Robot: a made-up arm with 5 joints. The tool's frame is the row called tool. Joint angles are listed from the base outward.
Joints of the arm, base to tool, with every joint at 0 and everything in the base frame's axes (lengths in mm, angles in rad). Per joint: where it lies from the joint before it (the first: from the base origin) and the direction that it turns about. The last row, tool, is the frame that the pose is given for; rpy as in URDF.
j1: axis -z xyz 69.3 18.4 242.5
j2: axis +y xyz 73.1 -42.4 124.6
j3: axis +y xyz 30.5 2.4 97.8
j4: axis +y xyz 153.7 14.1 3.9
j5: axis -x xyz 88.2 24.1 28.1
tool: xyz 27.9 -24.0 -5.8 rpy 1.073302 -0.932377 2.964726
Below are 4 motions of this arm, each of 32 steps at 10 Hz.
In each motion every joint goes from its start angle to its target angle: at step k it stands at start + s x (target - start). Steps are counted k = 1, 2, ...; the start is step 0. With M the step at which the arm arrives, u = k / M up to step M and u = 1 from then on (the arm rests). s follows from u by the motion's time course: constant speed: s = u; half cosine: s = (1 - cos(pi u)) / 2; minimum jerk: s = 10 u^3 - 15 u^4 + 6 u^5.
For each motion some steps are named. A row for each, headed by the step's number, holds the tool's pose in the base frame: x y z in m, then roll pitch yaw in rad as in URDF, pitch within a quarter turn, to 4 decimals.
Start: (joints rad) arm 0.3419 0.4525 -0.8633 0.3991 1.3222
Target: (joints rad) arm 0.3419 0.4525 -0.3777 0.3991 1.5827
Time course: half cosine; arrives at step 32
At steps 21, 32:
21: 0.4651 -0.1320 0.4632 2.7485 -0.1437 1.8450
32: 0.4663 -0.1306 0.4276 2.8914 -0.1667 1.8504

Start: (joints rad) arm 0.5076 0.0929 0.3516 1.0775 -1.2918
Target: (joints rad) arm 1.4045 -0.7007 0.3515 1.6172 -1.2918
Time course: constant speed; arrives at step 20
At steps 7, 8, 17, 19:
7: 0.2420 -0.1714 0.3327 -2.1252 -0.6755 -2.0819
8: 0.2322 -0.1776 0.3394 -2.1097 -0.6793 -2.1365
17: 0.1339 -0.1995 0.3933 -1.9657 -0.7081 -2.6322
19: 0.1124 -0.1962 0.4033 -1.9329 -0.7131 -2.7433

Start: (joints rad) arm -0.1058 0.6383 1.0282 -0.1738 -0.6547
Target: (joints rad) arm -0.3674 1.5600 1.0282 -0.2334 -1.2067
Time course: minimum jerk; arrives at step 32
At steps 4, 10, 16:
4: 0.2301 0.0189 0.1577 -2.2452 -0.6818 -0.4494
10: 0.1973 0.0226 0.1472 -2.3406 -0.5637 -0.4414
16: 0.1314 0.0216 0.1410 -2.5561 -0.3636 -0.4348

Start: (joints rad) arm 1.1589 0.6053 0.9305 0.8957 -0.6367
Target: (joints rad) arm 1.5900 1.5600 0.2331 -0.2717 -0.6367
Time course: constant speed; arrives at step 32
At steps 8, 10, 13, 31, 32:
8: 0.0838 -0.0866 0.1565 -2.5791 -0.0540 -1.6713
10: 0.0825 -0.0924 0.1476 -2.5566 -0.1063 -1.7001
13: 0.0799 -0.1007 0.1346 -2.5223 -0.1846 -1.7455
31: 0.0508 -0.1363 0.0737 -2.2746 -0.6452 -2.0910
32: 0.0487 -0.1373 0.0714 -2.2567 -0.6699 -2.1153

